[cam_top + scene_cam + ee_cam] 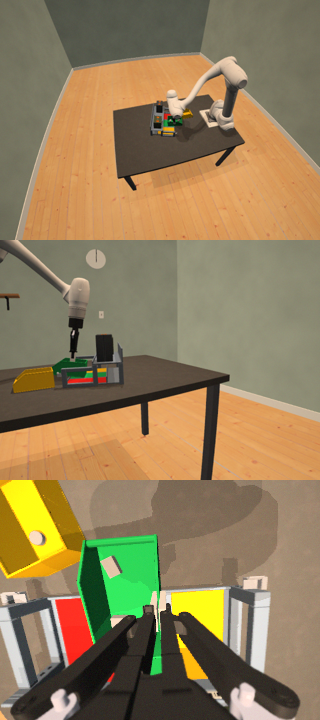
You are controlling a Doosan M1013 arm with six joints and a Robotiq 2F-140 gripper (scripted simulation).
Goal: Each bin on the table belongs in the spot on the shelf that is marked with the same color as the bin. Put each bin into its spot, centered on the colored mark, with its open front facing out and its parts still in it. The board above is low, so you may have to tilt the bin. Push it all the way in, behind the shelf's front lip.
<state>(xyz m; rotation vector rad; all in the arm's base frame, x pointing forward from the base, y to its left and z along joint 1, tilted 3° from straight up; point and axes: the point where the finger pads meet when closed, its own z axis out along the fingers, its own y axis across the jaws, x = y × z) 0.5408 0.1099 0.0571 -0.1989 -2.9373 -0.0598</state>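
Right now my hand is 50 mm to the left of the green bin, 40 mm above it and 20 mm past it. Also, from my hand: yellow bin: 170 mm to the right, 170 mm behind, 60 mm below.
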